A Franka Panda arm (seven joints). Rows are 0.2 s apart.
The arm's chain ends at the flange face. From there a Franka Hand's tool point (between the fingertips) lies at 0.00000 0.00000 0.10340 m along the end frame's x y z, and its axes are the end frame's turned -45 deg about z.
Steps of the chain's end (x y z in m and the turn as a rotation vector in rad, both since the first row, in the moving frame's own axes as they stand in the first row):
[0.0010, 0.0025, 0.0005, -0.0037, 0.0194, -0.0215]
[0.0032, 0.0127, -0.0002, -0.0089, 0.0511, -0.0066]
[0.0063, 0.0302, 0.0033, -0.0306, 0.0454, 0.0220]
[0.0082, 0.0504, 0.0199, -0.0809, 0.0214, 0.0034]
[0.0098, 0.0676, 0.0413, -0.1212, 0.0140, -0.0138]
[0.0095, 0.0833, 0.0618, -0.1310, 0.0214, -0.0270]
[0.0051, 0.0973, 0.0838, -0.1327, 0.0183, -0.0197]
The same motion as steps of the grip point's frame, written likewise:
[0.0001, 0.0042, 0.0005, -0.0163, 0.0111, -0.0215]
[-0.0036, 0.0156, -0.0003, -0.0424, 0.0298, -0.0066]
[-0.0159, 0.0314, 0.0031, -0.0537, 0.0105, 0.0220]
[-0.0342, 0.0489, 0.0195, -0.0723, -0.0421, 0.0034]
[-0.0486, 0.0646, 0.0405, -0.0956, -0.0758, -0.0138]
[-0.0600, 0.0768, 0.0609, -0.1078, -0.0775, -0.0270]
[-0.0734, 0.0835, 0.0829, -0.1068, -0.0809, -0.0197]

